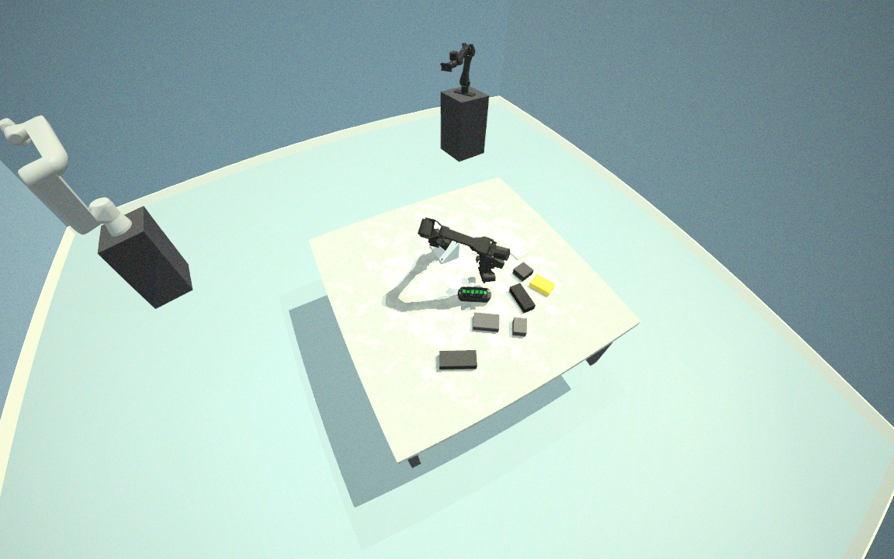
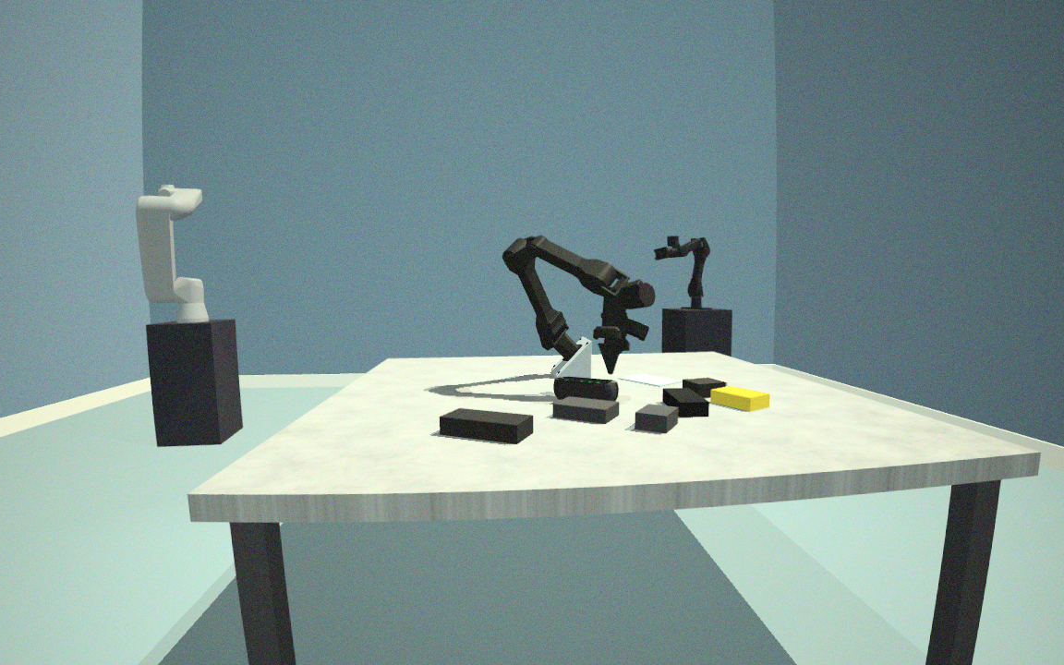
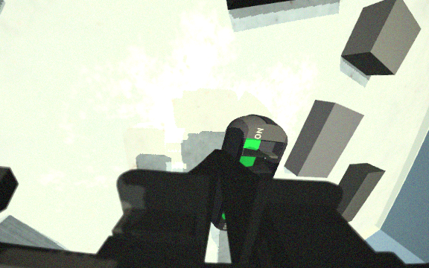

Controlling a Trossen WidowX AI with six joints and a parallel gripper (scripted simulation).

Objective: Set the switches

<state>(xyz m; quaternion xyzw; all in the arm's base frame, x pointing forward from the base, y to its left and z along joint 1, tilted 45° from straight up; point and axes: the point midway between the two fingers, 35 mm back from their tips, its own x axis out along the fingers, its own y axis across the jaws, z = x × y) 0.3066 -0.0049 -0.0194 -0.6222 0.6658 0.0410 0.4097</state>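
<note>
Now: the flat grey block 16 cm ahead of my gripper tip, 11 cm to the right of it and 4 cm below it. Also, from my gripper tip: white sheet: 31 cm to the left, 9 cm behind, 5 cm below; yellow block: 26 cm to the left, 15 cm ahead, 4 cm below; small grey cube: 27 cm ahead, 4 cm below.
</note>
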